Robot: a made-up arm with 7 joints.
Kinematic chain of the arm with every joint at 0, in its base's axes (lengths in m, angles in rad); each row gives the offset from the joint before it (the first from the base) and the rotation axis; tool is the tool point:
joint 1: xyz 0 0 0 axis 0 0.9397 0.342
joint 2: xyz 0 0 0 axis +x
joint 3: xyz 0 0 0 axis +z
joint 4: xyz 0.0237 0 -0.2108 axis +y
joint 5: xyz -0.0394 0 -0.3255 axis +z
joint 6: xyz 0 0 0 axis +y
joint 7: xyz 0 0 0 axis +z
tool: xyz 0 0 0
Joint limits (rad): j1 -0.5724..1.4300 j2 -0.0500..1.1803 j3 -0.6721..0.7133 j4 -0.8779..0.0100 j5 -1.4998..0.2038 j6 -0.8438..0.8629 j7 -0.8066..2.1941
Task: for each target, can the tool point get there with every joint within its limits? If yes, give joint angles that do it. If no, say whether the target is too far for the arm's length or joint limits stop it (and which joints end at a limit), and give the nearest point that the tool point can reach.
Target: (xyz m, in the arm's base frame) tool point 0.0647 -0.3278 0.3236
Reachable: no: joint limits stop it (at a limit: joint 1, joint 2, joint 3, joint 4) | nearest point 0.3553 -0.2326 -0.2886 | short by 0.684 m
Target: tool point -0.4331 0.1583 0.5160
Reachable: no: too far | nearest point -0.4004 0.3462 0.0860 | short by 0.470 m
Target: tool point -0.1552 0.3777 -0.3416
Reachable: yes | joints 0.6931 0.8328 0.0214 -0.5770 -0.4053 0.2577 0.3302
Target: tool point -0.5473 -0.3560 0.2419
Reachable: no: too far | nearest point -0.4909 -0.1799 -0.1192 | short by 0.406 m
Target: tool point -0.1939 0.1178 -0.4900
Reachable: yes | joints 0.4604 0.2795 -0.3815 -0.2087 -0.5857 0.2199 1.4998
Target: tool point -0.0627 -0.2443 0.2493
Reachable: no: joint limits stop it (at a limit: joint 1, joint 2, joint 4) | nearest point -0.4887 -0.1840 -0.1217 | short by 0.568 m
